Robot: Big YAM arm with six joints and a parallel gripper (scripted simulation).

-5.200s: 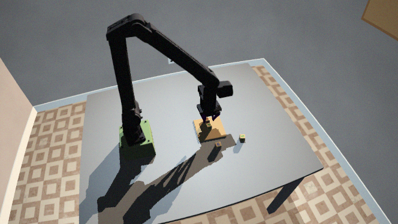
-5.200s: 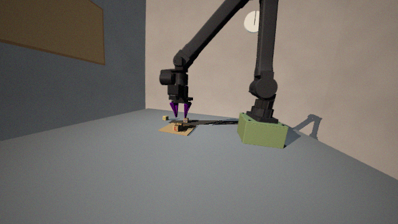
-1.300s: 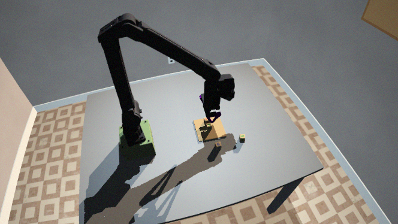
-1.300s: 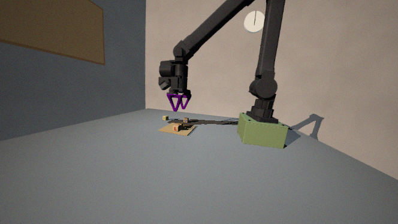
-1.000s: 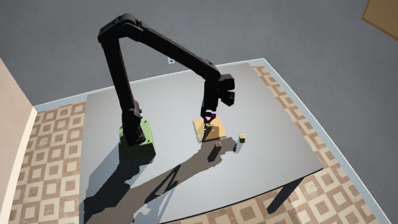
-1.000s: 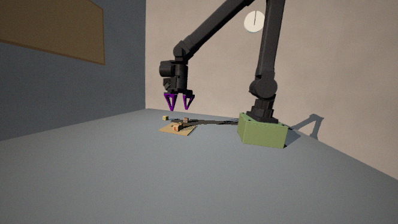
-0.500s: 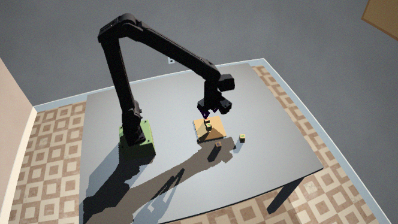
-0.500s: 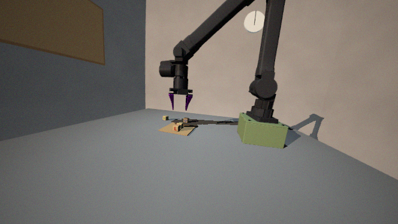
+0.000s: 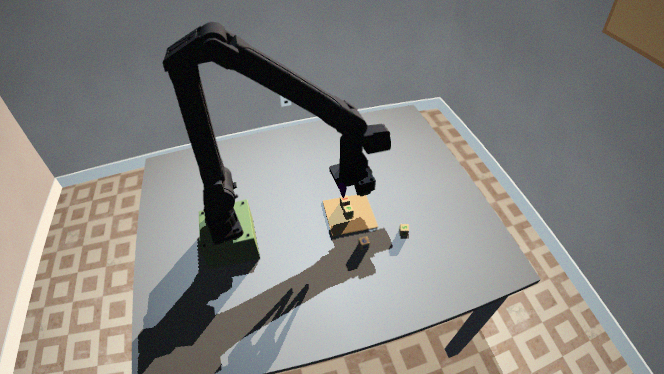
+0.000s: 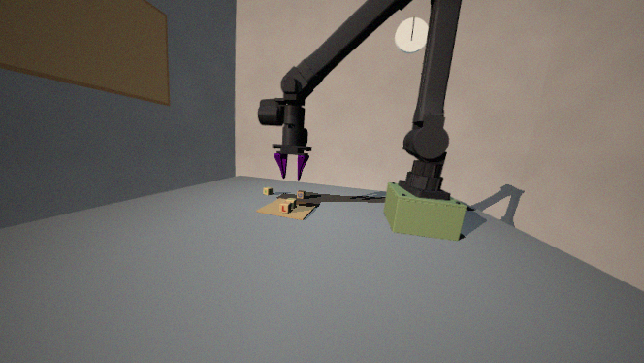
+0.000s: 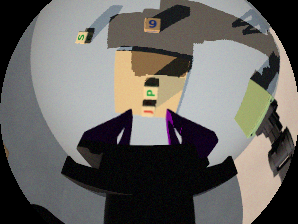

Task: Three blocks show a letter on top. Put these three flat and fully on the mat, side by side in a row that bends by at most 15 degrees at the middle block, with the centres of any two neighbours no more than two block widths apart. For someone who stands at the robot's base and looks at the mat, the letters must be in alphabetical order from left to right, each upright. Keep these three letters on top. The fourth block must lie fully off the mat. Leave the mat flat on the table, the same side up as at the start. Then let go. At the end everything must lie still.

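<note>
The block lies 80 mm below my hand. Round my hand: tan mat (100 mm below).
</note>
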